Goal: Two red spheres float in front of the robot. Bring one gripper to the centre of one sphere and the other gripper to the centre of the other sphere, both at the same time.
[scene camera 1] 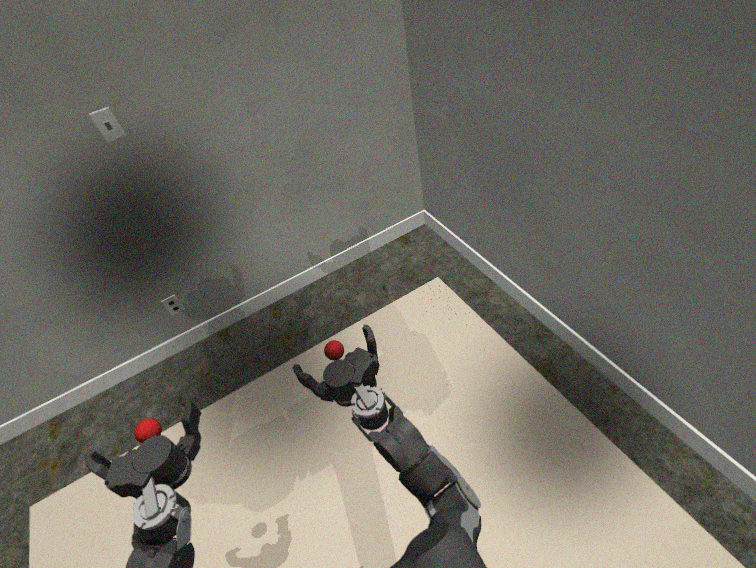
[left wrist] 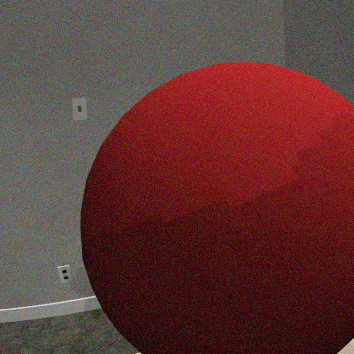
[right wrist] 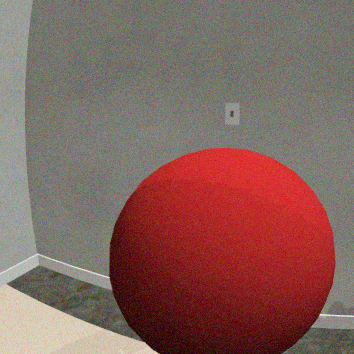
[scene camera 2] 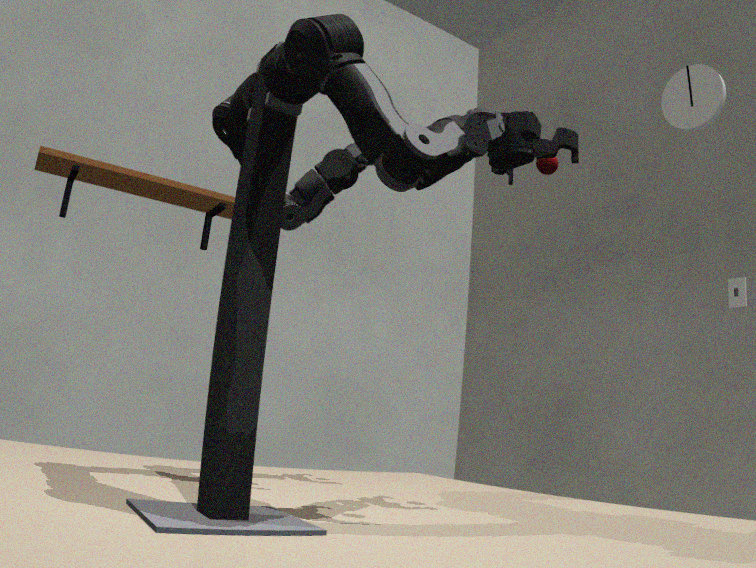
In view: my left gripper (scene camera 1: 146, 430), my right gripper (scene camera 2: 543, 160), a red sphere (right wrist: 220, 243) and a red sphere (left wrist: 210, 210).
My right gripper is seen too in scene camera 1 (scene camera 1: 332, 351).
